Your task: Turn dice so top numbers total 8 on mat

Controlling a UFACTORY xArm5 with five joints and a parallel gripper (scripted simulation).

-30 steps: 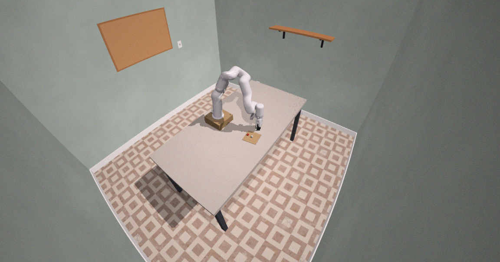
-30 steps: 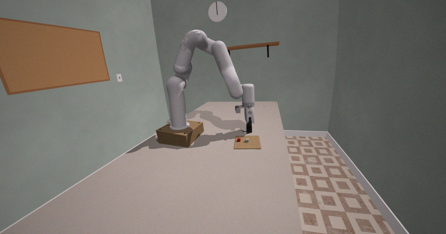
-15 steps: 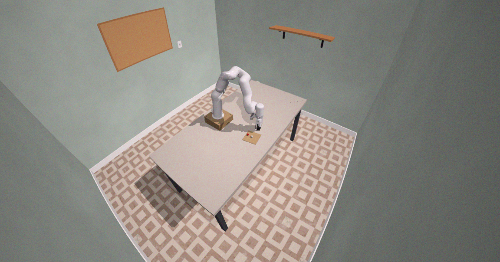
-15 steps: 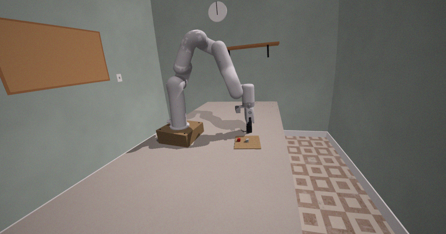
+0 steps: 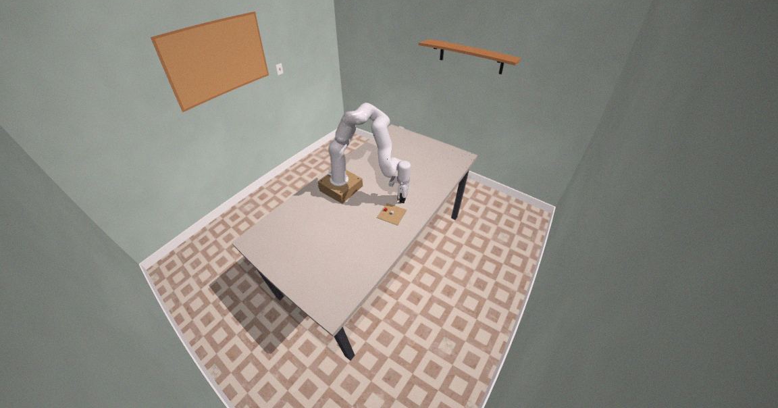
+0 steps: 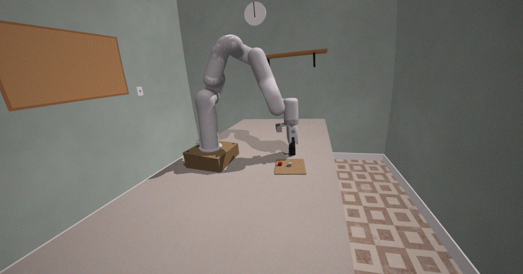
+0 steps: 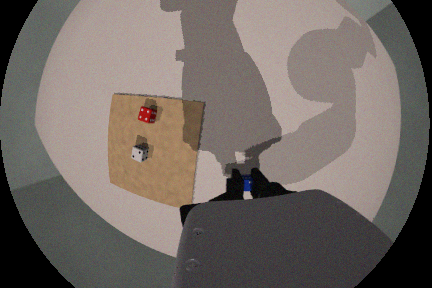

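The white die is 10 mm behind my hand, 130 mm to the right of it and 10 mm below it. Also, from my hand: blue die: 10 mm below; then tan mat: 10 mm behind, 130 mm to the right, 20 mm below; then red die: 60 mm behind, 130 mm to the right, 10 mm below.
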